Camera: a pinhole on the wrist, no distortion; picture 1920 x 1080 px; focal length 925.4 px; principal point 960.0 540.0 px. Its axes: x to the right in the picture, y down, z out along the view. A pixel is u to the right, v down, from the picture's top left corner.
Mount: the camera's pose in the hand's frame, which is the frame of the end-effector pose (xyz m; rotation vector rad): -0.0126 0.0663 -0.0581 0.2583 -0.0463 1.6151
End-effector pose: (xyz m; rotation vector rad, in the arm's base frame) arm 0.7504 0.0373 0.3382 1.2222 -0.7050 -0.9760
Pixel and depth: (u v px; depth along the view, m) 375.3 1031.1 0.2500
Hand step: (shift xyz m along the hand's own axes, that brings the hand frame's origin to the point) -0.1033 -0.1439 0.1713
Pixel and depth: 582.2 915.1 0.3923
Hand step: -0.1097 -0.1744 0.3127
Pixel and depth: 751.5 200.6 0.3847
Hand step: 0.1834 -0.0816 0.2812
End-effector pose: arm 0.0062 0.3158 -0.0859 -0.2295 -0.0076 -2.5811
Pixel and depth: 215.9 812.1 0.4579
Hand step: -0.0684 -0.3890 0.3329
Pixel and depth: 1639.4 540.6 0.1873
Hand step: 0.0077 0.1660 0.1508
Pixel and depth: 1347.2 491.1 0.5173
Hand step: 0.0773 0.1833 0.4836
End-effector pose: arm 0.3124 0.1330 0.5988 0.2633 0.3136 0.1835
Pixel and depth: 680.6 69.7 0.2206
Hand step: 0.1313 -0.0331 0.1292
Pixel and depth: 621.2 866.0 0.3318
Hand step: -0.0778 -0.1225 0.2559
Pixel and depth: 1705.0 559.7 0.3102
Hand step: 0.0139 0.2526 0.2930
